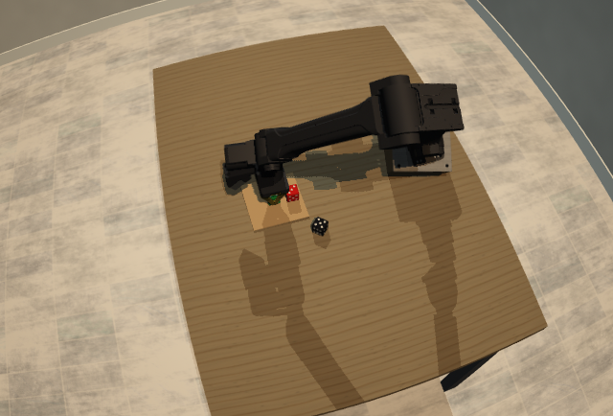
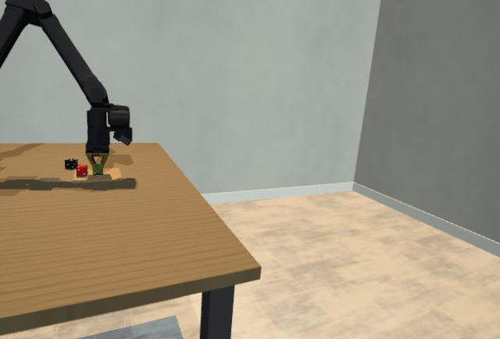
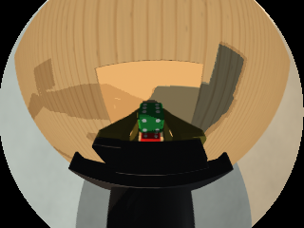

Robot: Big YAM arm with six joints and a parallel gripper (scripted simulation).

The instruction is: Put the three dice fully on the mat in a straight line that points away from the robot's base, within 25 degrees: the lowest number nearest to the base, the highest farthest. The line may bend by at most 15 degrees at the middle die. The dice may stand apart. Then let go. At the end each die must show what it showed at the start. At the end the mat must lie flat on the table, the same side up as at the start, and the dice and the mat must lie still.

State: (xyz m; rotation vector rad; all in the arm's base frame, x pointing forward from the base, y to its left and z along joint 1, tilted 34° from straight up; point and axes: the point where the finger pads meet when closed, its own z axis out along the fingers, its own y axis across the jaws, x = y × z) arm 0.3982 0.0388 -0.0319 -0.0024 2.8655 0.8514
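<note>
Right now my hand is right at the green die. From my hand the other things lie so: black die 110 mm to the left, 90 mm behind; then tan mat 20 mm below; then red die 50 mm behind.
</note>
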